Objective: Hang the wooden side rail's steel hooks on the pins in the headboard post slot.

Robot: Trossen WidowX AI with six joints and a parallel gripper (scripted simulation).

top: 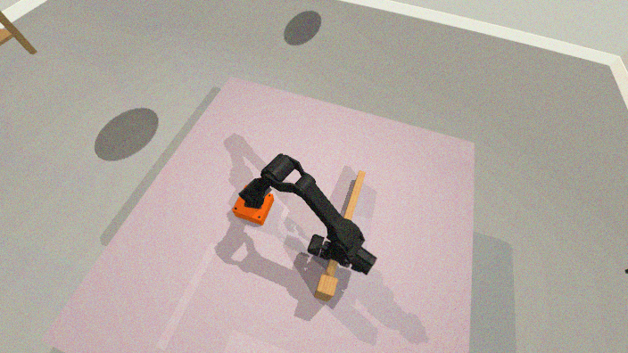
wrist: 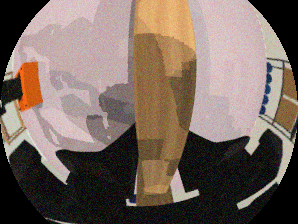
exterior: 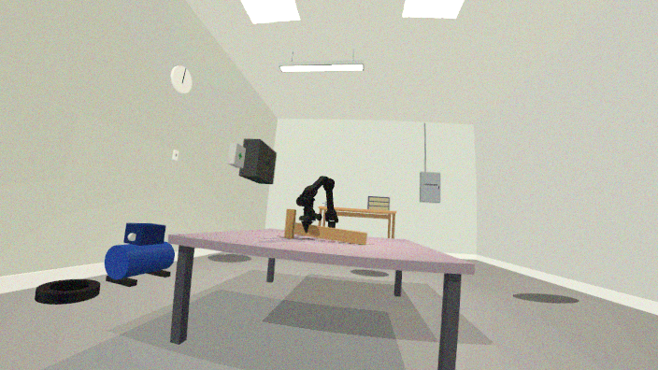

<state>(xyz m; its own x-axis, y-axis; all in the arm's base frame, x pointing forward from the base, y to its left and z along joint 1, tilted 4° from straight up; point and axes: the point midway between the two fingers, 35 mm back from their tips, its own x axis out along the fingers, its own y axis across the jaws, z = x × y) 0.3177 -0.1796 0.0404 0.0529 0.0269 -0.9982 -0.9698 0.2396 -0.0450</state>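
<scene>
Now: the headboard post 30 mm behind my gripper tip, 110 mm to the right of it and 40 mm above it.
</scene>
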